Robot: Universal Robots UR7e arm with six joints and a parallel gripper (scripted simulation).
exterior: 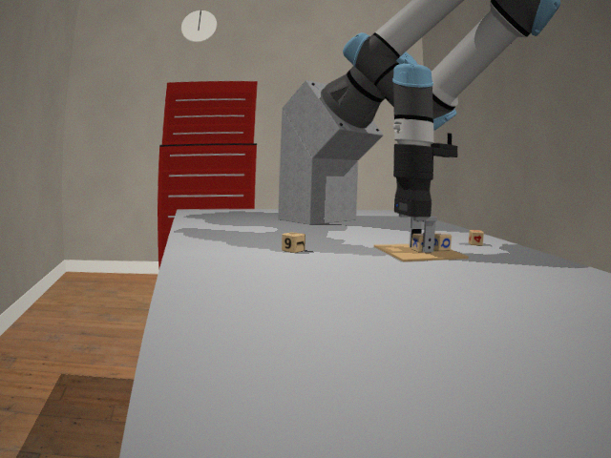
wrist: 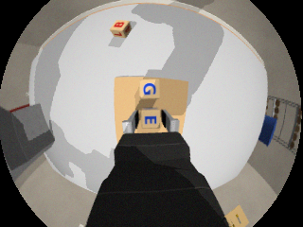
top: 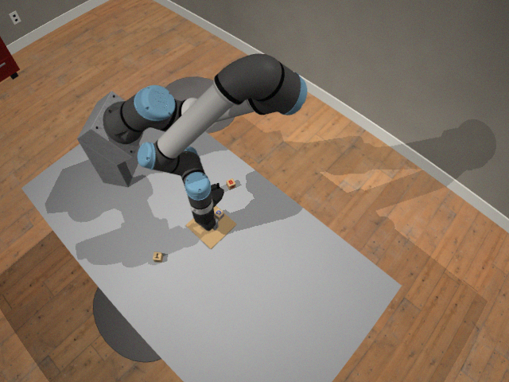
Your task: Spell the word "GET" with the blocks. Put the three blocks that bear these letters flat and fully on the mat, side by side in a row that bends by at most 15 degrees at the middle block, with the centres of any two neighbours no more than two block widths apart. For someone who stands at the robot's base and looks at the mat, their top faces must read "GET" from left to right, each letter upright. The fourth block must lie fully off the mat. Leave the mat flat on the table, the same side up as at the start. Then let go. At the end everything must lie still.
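My gripper is now right at the E block. The rest, counted from my hand: tan mat (20 mm below).
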